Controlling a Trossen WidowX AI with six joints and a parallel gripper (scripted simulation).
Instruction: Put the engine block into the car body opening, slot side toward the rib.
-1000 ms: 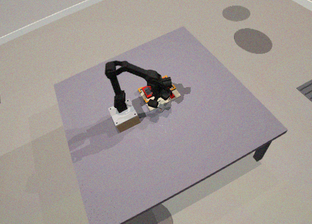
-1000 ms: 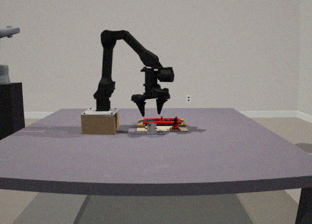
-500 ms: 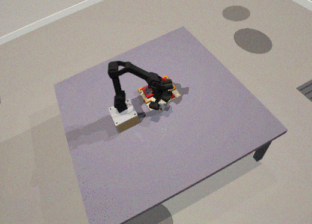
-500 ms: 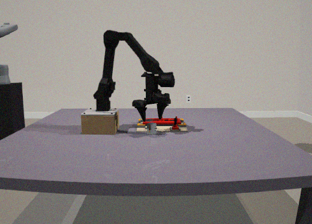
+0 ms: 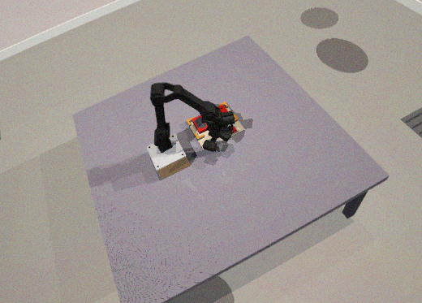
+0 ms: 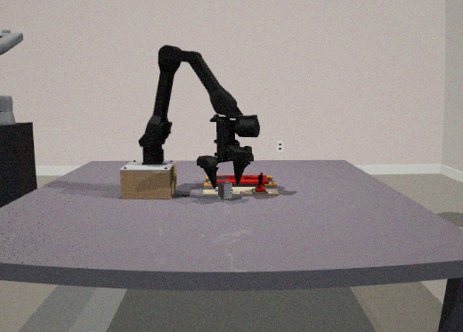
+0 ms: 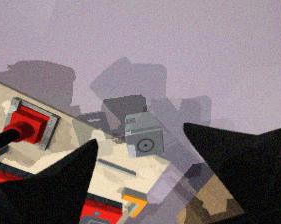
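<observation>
Right now my gripper tip is 1 cm above the engine block.
</observation>
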